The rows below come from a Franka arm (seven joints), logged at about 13 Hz.
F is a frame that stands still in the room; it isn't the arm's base.
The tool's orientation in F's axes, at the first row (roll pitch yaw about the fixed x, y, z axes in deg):
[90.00, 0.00, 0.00]
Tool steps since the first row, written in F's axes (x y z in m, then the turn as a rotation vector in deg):
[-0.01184, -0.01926, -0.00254, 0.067, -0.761, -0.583]
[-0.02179, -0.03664, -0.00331, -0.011, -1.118, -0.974]
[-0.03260, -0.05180, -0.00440, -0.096, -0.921, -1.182]
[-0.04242, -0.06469, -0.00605, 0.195, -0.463, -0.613]
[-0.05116, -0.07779, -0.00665, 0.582, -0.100, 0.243]
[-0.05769, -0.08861, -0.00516, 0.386, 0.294, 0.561]
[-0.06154, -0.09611, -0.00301, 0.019, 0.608, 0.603]
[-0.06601, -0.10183, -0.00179, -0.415, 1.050, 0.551]
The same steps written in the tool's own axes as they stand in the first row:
[-0.01184, -0.00254, 0.01926, 0.067, -0.583, 0.761]
[-0.02179, -0.00331, 0.03664, -0.011, -0.974, 1.118]
[-0.03260, -0.00440, 0.05180, -0.096, -1.182, 0.921]
[-0.04242, -0.00605, 0.06469, 0.195, -0.613, 0.463]
[-0.05116, -0.00665, 0.07779, 0.582, 0.243, 0.100]
[-0.05769, -0.00516, 0.08861, 0.386, 0.561, -0.294]
[-0.06154, -0.00301, 0.09611, 0.019, 0.603, -0.608]
[-0.06601, -0.00179, 0.10183, -0.415, 0.551, -1.050]

